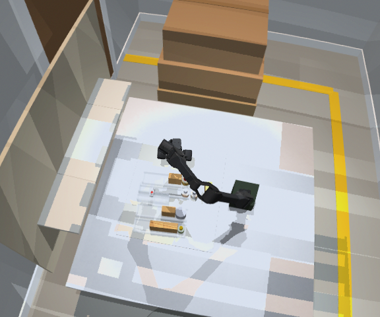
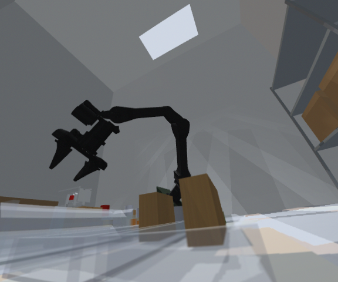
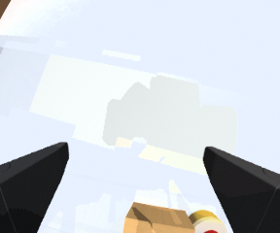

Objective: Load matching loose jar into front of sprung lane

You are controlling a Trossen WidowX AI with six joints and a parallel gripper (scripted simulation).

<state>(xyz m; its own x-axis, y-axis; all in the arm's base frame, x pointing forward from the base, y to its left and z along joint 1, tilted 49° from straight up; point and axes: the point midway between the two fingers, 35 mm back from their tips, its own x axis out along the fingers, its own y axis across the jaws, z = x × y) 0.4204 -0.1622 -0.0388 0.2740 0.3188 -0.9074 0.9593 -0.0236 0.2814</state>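
Right now the grey jar is 100 mm behind my gripper tip, 290 mm to the left of it and 140 mm below it. Round my gripper tip: red mark (80 mm ahead, 210 mm to the left, 100 mm below); sprung lane (40 mm ahead, 200 mm to the left, 150 mm below).
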